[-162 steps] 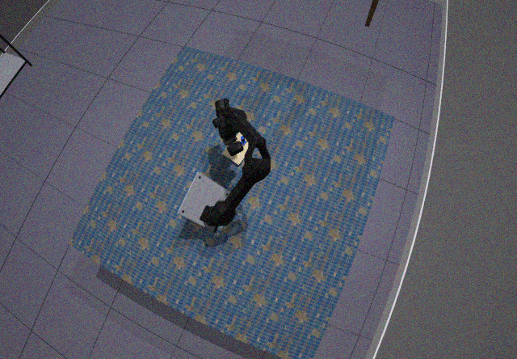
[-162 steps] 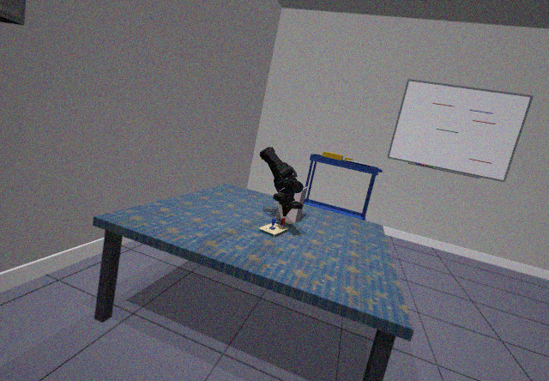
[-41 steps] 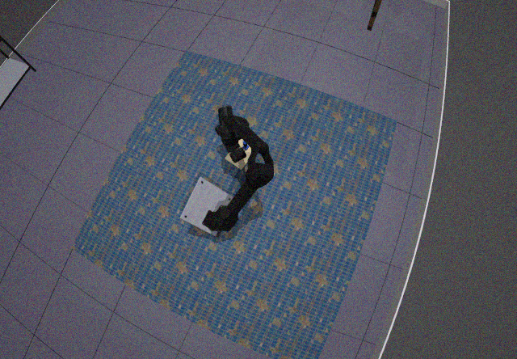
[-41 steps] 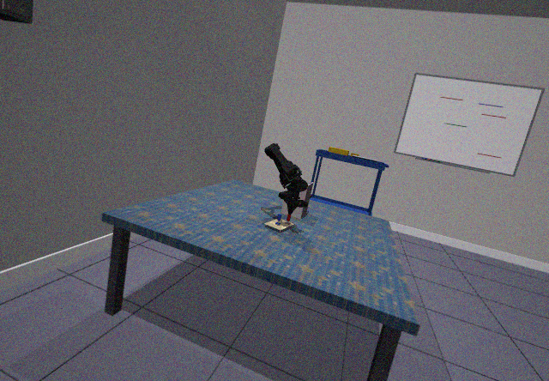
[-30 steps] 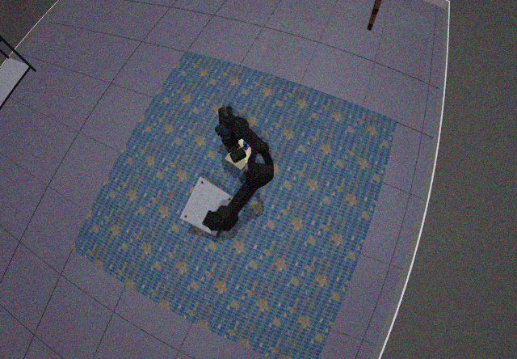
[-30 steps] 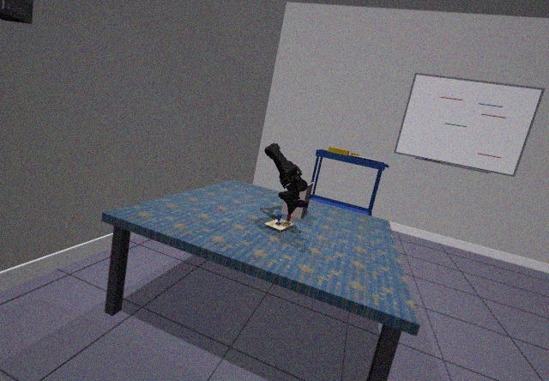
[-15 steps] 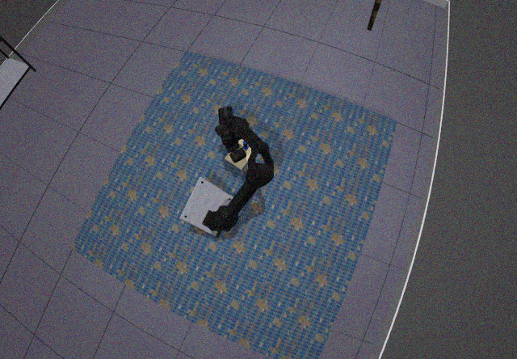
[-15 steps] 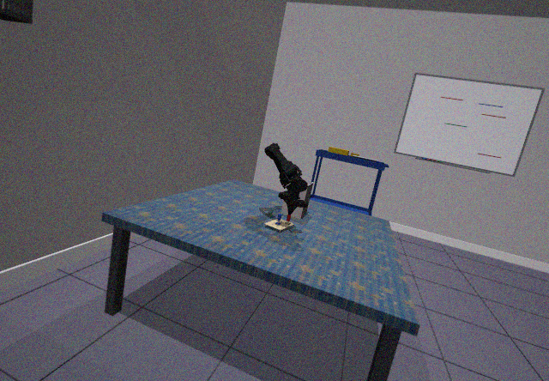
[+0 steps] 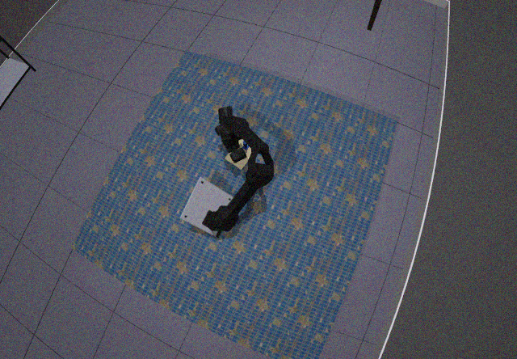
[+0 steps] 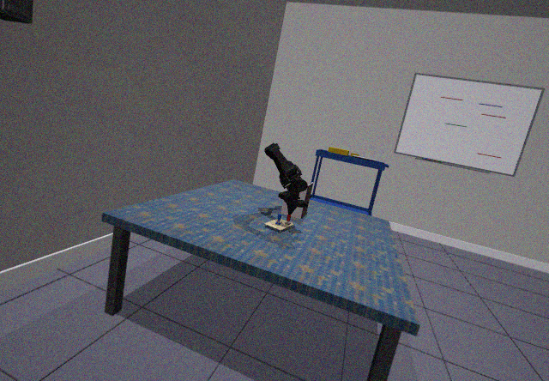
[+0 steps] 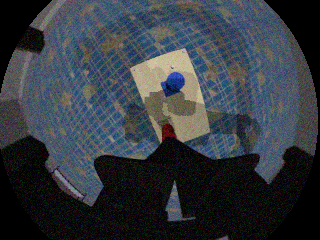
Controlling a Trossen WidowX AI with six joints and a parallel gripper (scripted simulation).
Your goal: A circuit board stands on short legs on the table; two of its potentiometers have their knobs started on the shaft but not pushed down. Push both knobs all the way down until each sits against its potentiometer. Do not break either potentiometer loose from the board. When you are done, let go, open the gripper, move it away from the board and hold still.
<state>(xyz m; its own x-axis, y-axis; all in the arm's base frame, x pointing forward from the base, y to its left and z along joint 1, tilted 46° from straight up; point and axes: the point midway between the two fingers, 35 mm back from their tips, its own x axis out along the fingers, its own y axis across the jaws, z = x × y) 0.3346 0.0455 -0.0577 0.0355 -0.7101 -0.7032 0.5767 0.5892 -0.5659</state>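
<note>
My gripper tip is now 1 cm above the red knob. The rest, counted from my gripper tip: blue knob (5 cm ahead, 4 cm to the right, 1 cm below).
</note>
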